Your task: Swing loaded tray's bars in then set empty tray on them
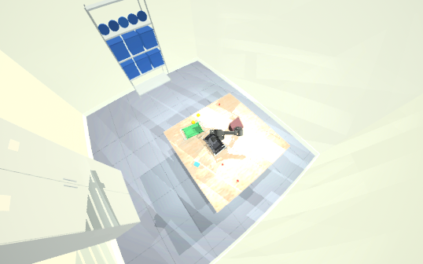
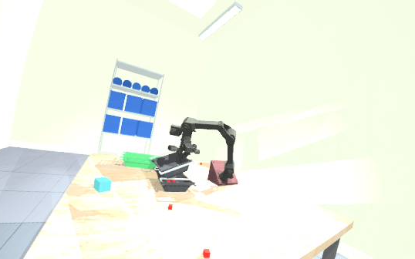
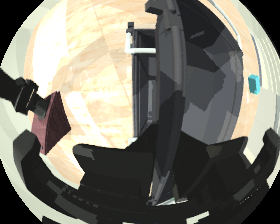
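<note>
My gripper tip is 7 cm short of the dark tray, 1 cm to the left of it and 1 cm below it. The rest, counted from my gripper tip: cyan cube 40 cm ahead, 4 cm to the left, 10 cm below.
</note>
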